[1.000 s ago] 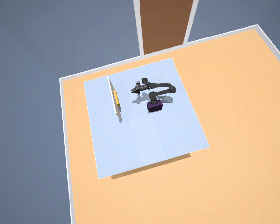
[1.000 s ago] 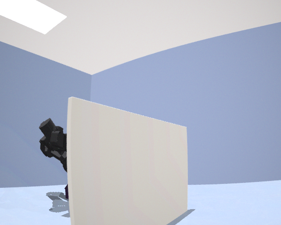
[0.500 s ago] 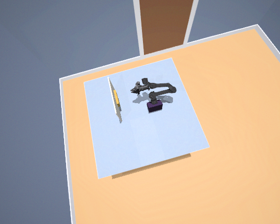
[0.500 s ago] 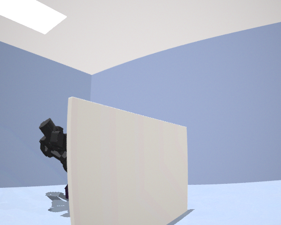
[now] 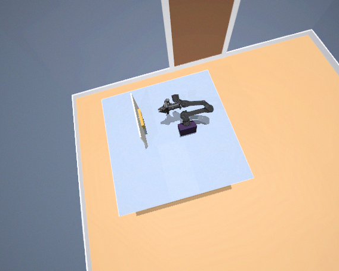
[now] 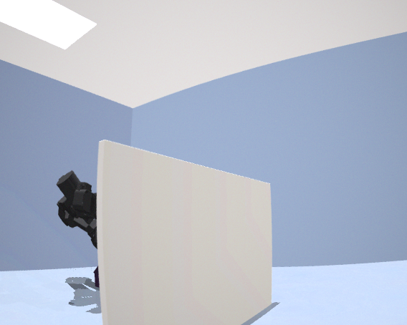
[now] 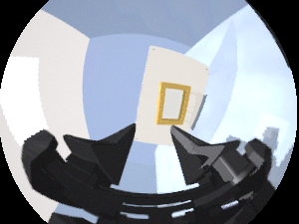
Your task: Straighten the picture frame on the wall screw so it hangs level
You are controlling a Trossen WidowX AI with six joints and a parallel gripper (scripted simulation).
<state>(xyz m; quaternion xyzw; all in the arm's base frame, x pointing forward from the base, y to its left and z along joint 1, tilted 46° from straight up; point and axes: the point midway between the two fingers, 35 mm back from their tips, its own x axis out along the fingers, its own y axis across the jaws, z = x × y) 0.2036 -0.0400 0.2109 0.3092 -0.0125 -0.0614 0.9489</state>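
Now: the yellow picture frame 190 mm ahead of my gripper tip, 20 mm to the right of it and 90 mm below it. Round my gripper tip: panel: 200 mm ahead, 20 mm to the right, 100 mm below.
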